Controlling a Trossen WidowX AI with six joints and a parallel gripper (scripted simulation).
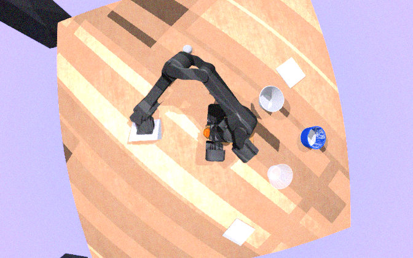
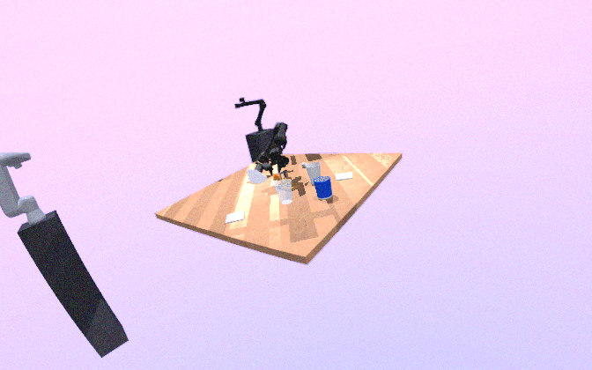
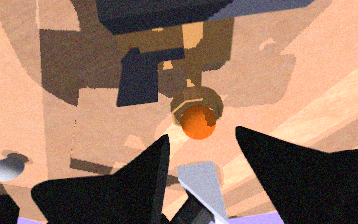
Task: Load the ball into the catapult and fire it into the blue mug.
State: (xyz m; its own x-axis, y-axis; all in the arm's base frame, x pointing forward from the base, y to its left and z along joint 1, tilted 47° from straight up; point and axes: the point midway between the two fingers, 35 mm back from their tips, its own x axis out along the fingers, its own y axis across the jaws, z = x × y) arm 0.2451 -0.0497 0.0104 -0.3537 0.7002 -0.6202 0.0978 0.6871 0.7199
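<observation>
Right now the orange ball is 1 cm below my gripper tip. Also, from my gripper tip: grey ball 7 cm behind, 34 cm to the left, 6 cm below; then translucent white cup 26 cm ahead, 17 cm to the right, 5 cm below; then wooden catapult 7 cm ahead, 1 cm to the left, 3 cm below.
</observation>
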